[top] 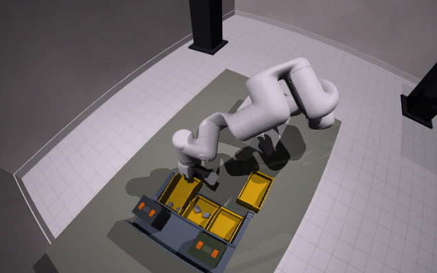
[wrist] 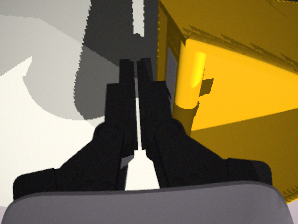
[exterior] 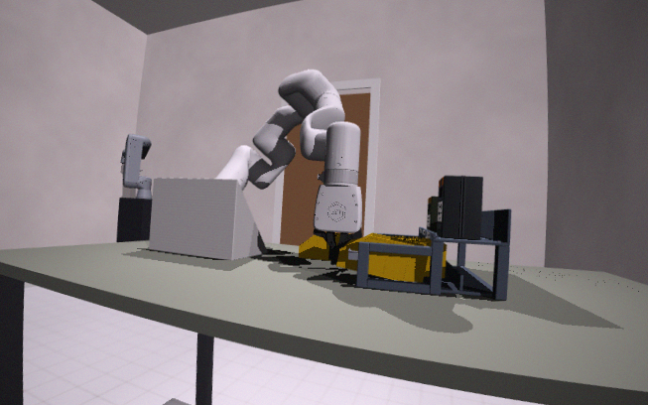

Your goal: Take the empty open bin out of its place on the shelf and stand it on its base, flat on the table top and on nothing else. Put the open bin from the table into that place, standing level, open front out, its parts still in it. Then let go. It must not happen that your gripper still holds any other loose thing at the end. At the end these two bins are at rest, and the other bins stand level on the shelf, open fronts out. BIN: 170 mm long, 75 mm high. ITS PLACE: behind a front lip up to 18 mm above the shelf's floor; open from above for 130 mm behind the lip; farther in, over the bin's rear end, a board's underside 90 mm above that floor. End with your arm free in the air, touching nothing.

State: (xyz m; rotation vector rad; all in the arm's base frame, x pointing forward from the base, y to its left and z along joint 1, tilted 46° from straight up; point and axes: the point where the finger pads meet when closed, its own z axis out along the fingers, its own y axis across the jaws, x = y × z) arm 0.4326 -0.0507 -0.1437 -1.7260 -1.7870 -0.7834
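Now: hand 5 cm short of the shelf's front bar, 12 cm to the right of it and 4 cm above it. Round my hand: black box 25 cm ahead, 1 cm to the left, 12 cm above.
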